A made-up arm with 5 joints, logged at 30 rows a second.
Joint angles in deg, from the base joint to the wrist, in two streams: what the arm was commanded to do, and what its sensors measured. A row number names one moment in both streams.
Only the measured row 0 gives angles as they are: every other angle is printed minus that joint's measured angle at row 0.
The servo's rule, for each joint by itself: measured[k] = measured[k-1] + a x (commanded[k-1-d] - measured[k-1]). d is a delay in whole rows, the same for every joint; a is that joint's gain. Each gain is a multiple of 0.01, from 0.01 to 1. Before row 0 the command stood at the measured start. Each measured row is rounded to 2 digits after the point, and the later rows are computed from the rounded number. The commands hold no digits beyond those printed.
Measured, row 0: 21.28, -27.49, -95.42, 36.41, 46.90
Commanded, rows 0 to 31: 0.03, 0.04, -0.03, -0.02, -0.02; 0.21, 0.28, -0.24, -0.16, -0.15; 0.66, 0.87, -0.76, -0.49, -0.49; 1.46, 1.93, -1.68, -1.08, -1.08; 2.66, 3.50, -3.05, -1.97, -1.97; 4.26, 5.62, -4.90, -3.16, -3.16; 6.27, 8.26, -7.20, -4.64, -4.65; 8.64, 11.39, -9.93, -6.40, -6.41; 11.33, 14.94, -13.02, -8.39, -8.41; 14.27, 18.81, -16.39, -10.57, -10.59; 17.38, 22.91, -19.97, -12.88, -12.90; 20.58, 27.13, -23.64, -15.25, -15.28; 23.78, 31.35, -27.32, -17.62, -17.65; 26.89, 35.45, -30.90, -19.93, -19.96; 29.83, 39.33, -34.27, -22.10, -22.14; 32.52, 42.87, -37.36, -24.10, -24.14; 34.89, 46.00, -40.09, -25.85, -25.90; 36.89, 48.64, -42.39, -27.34, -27.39; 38.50, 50.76, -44.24, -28.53, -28.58; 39.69, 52.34, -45.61, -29.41, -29.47; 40.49, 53.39, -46.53, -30.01, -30.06; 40.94, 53.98, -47.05, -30.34, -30.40; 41.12, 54.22, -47.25, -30.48, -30.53; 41.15, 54.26, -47.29, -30.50, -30.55; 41.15, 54.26, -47.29, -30.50, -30.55; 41.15, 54.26, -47.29, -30.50, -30.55; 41.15, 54.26, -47.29, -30.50, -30.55; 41.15, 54.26, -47.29, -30.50, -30.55; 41.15, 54.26, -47.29, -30.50, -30.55; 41.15, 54.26, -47.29, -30.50, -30.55; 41.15, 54.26, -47.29, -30.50, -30.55; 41.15, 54.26, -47.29, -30.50, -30.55
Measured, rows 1 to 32: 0.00, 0.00, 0.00, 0.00, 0.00; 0.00, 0.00, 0.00, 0.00, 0.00; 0.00, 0.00, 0.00, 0.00, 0.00; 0.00, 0.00, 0.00, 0.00, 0.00; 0.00, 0.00, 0.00, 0.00, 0.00; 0.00, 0.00, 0.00, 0.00, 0.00; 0.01, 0.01, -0.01, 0.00, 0.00; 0.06, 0.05, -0.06, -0.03, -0.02; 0.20, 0.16, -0.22, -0.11, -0.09; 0.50, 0.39, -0.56, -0.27, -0.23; 1.02, 0.79, -1.13, -0.56, -0.47; 1.80, 1.42, -2.00, -1.00, -0.85; 2.87, 2.31, -3.20, -1.62, -1.38; 4.25, 3.49, -4.75, -2.43, -2.08; 5.95, 4.98, -6.65, -3.44, -2.97; 7.95, 6.78, -8.89, -4.65, -4.04; 10.21, 8.88, -11.44, -6.05, -5.28; 12.70, 11.25, -14.25, -7.61, -6.68; 15.36, 13.86, -17.26, -9.31, -8.22; 18.13, 16.67, -20.40, -11.12, -9.86; 20.94, 19.62, -23.59, -12.99, -11.58; 23.72, 22.64, -26.76, -14.88, -13.34; 26.40, 25.68, -29.83, -16.74, -15.10; 28.92, 28.66, -32.72, -18.54, -16.82; 31.22, 31.53, -35.37, -20.24, -18.47; 33.25, 34.24, -37.73, -21.80, -20.01; 34.99, 36.73, -39.75, -23.20, -21.42; 36.42, 38.97, -41.43, -24.41, -22.68; 37.55, 40.95, -42.77, -25.44, -23.78; 38.41, 42.68, -43.81, -26.30, -24.73; 39.07, 44.19, -44.61, -27.01, -25.54; 39.57, 45.50, -45.23, -27.60, -26.24
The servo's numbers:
d 6
a 0.24 0.13 0.23 0.17 0.14

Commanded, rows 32 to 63: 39.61, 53.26, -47.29, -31.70, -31.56; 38.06, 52.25, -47.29, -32.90, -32.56; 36.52, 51.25, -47.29, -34.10, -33.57; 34.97, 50.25, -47.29, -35.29, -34.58; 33.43, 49.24, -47.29, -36.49, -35.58; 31.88, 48.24, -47.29, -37.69, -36.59; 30.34, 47.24, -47.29, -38.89, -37.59; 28.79, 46.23, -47.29, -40.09, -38.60; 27.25, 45.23, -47.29, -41.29, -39.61; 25.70, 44.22, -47.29, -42.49, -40.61; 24.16, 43.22, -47.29, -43.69, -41.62; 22.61, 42.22, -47.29, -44.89, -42.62; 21.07, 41.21, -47.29, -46.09, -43.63; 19.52, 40.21, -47.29, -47.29, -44.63; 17.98, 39.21, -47.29, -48.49, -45.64; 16.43, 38.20, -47.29, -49.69, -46.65; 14.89, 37.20, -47.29, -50.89, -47.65; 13.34, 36.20, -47.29, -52.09, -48.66; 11.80, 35.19, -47.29, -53.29, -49.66; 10.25, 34.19, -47.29, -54.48, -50.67; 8.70, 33.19, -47.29, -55.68, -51.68; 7.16, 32.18, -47.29, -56.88, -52.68; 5.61, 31.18, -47.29, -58.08, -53.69; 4.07, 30.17, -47.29, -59.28, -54.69; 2.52, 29.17, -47.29, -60.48, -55.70; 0.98, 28.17, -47.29, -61.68, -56.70; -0.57, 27.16, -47.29, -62.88, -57.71; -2.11, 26.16, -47.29, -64.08, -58.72; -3.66, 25.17, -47.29, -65.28, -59.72; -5.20, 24.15, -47.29, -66.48, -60.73; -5.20, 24.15, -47.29, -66.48, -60.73; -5.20, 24.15, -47.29, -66.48, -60.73
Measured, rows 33 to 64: 39.95, 46.64, -45.70, -28.09, -26.84; 40.24, 47.63, -46.07, -28.50, -27.36; 40.46, 48.49, -46.35, -28.84, -27.81; 40.63, 49.24, -46.57, -29.12, -28.19; 40.75, 49.89, -46.74, -29.35, -28.52; 40.85, 50.46, -46.87, -29.55, -28.80; 40.55, 50.82, -46.97, -29.92, -29.19; 39.95, 51.01, -47.04, -30.43, -29.66; 39.13, 51.04, -47.10, -31.05, -30.21; 38.13, 50.94, -47.14, -31.77, -30.82; 37.00, 50.72, -47.17, -32.57, -31.49; 35.77, 50.40, -47.20, -33.44, -32.20; 34.47, 49.99, -47.22, -34.37, -32.95; 33.11, 49.50, -47.24, -35.34, -33.74; 31.70, 48.94, -47.25, -36.35, -34.56; 30.26, 48.33, -47.26, -37.39, -35.41; 28.80, 47.67, -47.27, -38.46, -36.28; 27.31, 46.96, -47.27, -39.55, -37.17; 25.81, 46.21, -47.27, -40.66, -38.07; 24.30, 45.43, -47.27, -41.79, -38.99; 22.78, 44.62, -47.27, -42.93, -39.92; 21.26, 43.79, -47.27, -44.08, -40.86; 19.73, 42.93, -47.27, -45.24, -41.81; 18.20, 42.06, -47.27, -46.40, -42.77; 16.66, 41.17, -47.27, -47.57, -43.73; 15.12, 40.26, -47.27, -48.74, -44.70; 13.58, 39.34, -47.27, -49.92, -45.68; 12.04, 38.41, -47.27, -51.10, -46.66; 10.50, 37.47, -47.27, -52.29, -47.64; 8.96, 36.52, -47.27, -53.48, -48.63; 7.41, 35.56, -47.27, -54.67, -49.62; 5.87, 34.60, -47.27, -55.86, -50.61
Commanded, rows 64 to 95: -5.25, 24.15, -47.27, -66.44, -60.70; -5.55, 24.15, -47.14, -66.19, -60.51; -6.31, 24.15, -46.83, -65.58, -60.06; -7.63, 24.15, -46.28, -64.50, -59.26; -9.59, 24.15, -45.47, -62.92, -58.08; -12.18, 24.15, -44.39, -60.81, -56.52; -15.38, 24.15, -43.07, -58.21, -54.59; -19.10, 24.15, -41.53, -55.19, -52.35; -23.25, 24.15, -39.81, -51.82, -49.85; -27.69, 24.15, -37.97, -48.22, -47.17; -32.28, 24.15, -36.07, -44.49, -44.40; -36.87, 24.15, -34.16, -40.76, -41.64; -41.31, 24.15, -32.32, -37.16, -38.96; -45.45, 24.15, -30.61, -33.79, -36.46; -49.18, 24.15, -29.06, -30.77, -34.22; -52.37, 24.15, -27.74, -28.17, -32.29; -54.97, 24.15, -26.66, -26.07, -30.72; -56.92, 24.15, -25.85, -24.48, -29.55; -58.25, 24.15, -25.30, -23.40, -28.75; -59.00, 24.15, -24.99, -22.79, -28.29; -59.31, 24.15, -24.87, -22.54, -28.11; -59.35, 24.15, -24.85, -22.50, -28.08; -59.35, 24.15, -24.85, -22.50, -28.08; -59.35, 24.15, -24.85, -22.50, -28.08; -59.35, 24.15, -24.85, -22.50, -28.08; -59.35, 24.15, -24.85, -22.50, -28.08; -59.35, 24.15, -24.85, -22.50, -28.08; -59.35, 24.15, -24.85, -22.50, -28.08; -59.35, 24.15, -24.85, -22.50, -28.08; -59.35, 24.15, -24.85, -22.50, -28.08; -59.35, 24.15, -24.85, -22.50, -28.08; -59.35, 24.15, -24.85, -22.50, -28.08
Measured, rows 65 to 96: 4.32, 33.63, -47.27, -57.05, -51.60; 2.78, 32.66, -47.27, -58.25, -52.60; 1.23, 31.69, -47.27, -59.45, -53.60; -0.31, 30.71, -47.27, -60.65, -54.60; -1.48, 29.86, -47.27, -61.64, -55.46; -2.37, 29.12, -47.27, -62.46, -56.20; -3.06, 28.47, -47.27, -63.14, -56.83; -3.66, 27.91, -47.24, -63.66, -57.35; -4.30, 27.42, -47.15, -63.99, -57.73; -5.10, 26.99, -46.95, -64.08, -57.94; -6.18, 26.62, -46.61, -63.88, -57.96; -7.62, 26.30, -46.10, -63.36, -57.76; -9.48, 26.02, -45.40, -62.48, -57.32; -11.79, 25.78, -44.51, -61.24, -56.62; -14.54, 25.57, -43.43, -59.64, -55.67; -17.70, 25.39, -42.17, -57.70, -54.48; -21.20, 25.23, -40.77, -55.45, -53.07; -24.96, 25.09, -39.25, -52.95, -51.47; -28.88, 24.97, -37.66, -50.27, -49.72; -32.86, 24.86, -36.04, -47.47, -47.86; -36.78, 24.77, -34.43, -44.63, -45.95; -40.52, 24.69, -32.89, -41.83, -44.04; -43.99, 24.62, -31.46, -39.15, -42.18; -47.09, 24.56, -30.17, -36.66, -40.41; -49.77, 24.51, -29.05, -34.41, -38.78; -51.99, 24.46, -28.12, -32.43, -37.31; -53.75, 24.42, -27.37, -30.75, -36.02; -55.09, 24.38, -26.79, -29.35, -34.91; -56.11, 24.35, -26.34, -28.19, -33.95; -56.89, 24.32, -26.00, -27.22, -33.13; -57.48, 24.30, -25.74, -26.42, -32.42; -57.93, 24.28, -25.54, -25.75, -31.81
